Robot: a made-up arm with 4 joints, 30 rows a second.
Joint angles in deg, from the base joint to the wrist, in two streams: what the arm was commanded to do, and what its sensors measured. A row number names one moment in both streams.
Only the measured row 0 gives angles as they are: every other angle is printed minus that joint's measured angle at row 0.
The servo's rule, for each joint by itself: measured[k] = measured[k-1] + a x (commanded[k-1-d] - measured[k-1]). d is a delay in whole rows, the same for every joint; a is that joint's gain. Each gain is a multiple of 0.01, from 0.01 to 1. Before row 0 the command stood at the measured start. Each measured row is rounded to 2 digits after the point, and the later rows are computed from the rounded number. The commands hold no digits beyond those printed.
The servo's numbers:
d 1
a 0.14 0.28 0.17 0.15
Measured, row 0:
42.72 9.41 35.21 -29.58
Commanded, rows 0 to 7:
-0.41 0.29 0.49 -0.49
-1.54 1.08 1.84 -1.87
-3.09 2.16 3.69 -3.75
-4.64 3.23 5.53 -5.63
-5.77 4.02 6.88 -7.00
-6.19 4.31 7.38 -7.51
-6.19 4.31 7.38 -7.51
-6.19 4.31 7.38 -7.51
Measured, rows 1 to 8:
0.00 0.00 0.00 0.00
-0.06 0.08 0.08 -0.07
-0.27 0.36 0.38 -0.34
-0.66 0.86 0.94 -0.85
-1.22 1.52 1.72 -1.57
-1.86 2.22 2.60 -2.38
-2.47 2.81 3.41 -3.15
-2.99 3.23 4.08 -3.80

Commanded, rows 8 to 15:
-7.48 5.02 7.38 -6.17
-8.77 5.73 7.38 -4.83
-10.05 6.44 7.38 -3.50
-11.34 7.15 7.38 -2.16
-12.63 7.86 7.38 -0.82
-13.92 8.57 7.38 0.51
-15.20 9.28 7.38 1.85
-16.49 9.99 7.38 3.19
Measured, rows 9 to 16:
-3.44 3.53 4.64 -4.36
-4.01 3.95 5.11 -4.63
-4.68 4.45 5.50 -4.66
-5.43 5.01 5.82 -4.49
-6.26 5.61 6.09 -4.14
-7.15 6.24 6.31 -3.64
-8.10 6.89 6.49 -3.02
-9.09 7.56 6.64 -2.29

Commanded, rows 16 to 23:
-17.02 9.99 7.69 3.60
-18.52 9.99 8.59 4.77
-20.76 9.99 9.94 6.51
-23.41 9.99 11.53 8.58
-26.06 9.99 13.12 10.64
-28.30 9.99 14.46 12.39
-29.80 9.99 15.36 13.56
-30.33 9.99 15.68 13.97
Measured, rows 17 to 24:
-10.13 8.24 6.77 -1.47
-11.09 8.73 6.93 -0.71
-12.13 9.08 7.21 0.11
-13.34 9.33 7.67 1.07
-14.75 9.51 8.33 2.20
-16.33 9.64 9.14 3.47
-18.01 9.74 10.04 4.81
-19.66 9.81 10.94 6.12

